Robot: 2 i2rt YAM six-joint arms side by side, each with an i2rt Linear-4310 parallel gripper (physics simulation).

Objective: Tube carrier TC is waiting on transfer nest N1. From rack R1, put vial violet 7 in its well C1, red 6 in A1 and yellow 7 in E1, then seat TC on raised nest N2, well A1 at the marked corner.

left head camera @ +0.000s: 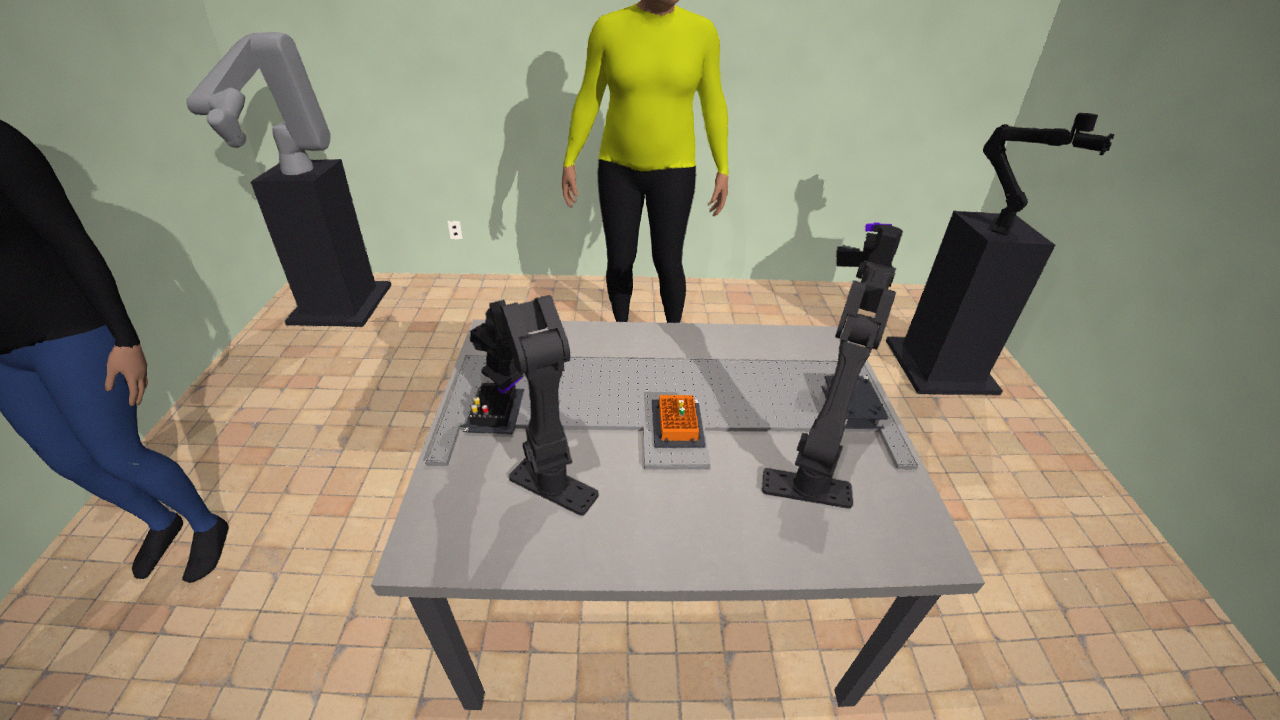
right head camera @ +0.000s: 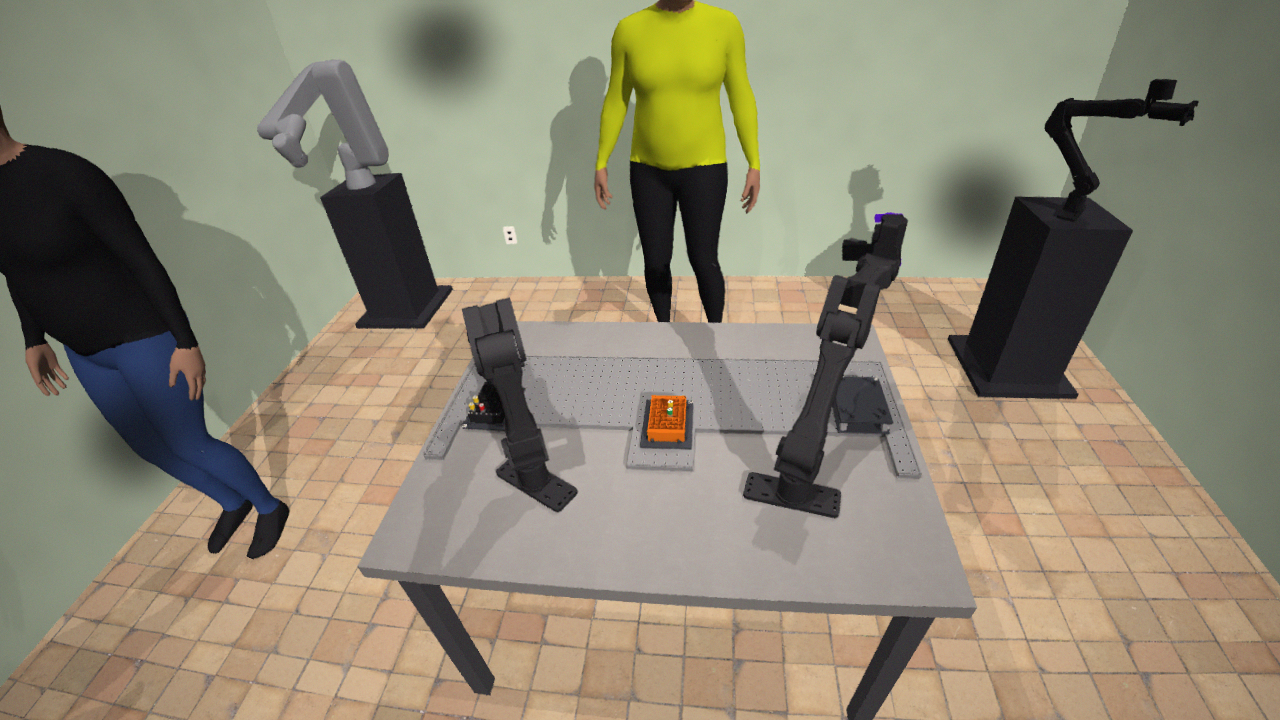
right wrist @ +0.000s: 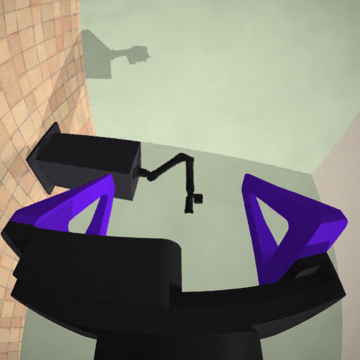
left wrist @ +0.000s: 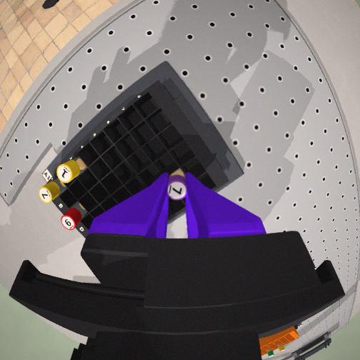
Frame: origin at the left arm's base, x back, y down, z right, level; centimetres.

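Seen in the pictures: left gripper, fingertip midpoint: [left head camera: 503, 390]; right gripper, fingertip midpoint: [left head camera: 874, 239]; left arm's base, link origin: [left head camera: 553, 486] [right head camera: 536, 483]; right arm's base, link origin: [left head camera: 806, 489] [right head camera: 791, 495].
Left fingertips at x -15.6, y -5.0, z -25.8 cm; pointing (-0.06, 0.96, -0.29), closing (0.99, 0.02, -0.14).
Offsets run from my left fingertips to a thing's top centre. Level surfaces: height alone.
My left gripper [left wrist: 176, 179] is shut on the violet-capped vial 7 [left wrist: 176, 189], which stands upright over the near side of black rack R1 [left wrist: 165, 72]. Red vial 6 [left wrist: 71, 219], yellow vial 7 [left wrist: 49, 192] and another yellow vial marked 1 [left wrist: 68, 171] stand at the rack's left end. The orange tube carrier {dx -14.9, dy +0.0, dz +41.6 cm} [left head camera: 679, 431] [right head camera: 666, 431] sits on the dark nest at the table's middle, with a few small capped vials in it. My right gripper [right wrist: 177, 181] is open and empty, raised high. A dark raised nest {dx -43.4, dy -1.3, dz +79.0 cm} [right head camera: 862, 407] lies at the right, partly behind the right arm in the left head camera.
A perforated grey plate {dy +3.7 cm} [left head camera: 590, 385] [right head camera: 590, 385] spans the back of the table {dy +5.0 cm} [left head camera: 680, 537] [right head camera: 662, 546]. Two people stand beyond the table. A grey arm [left head camera: 299, 98] and a black arm [left head camera: 1006, 170] stand on dark pedestals behind.
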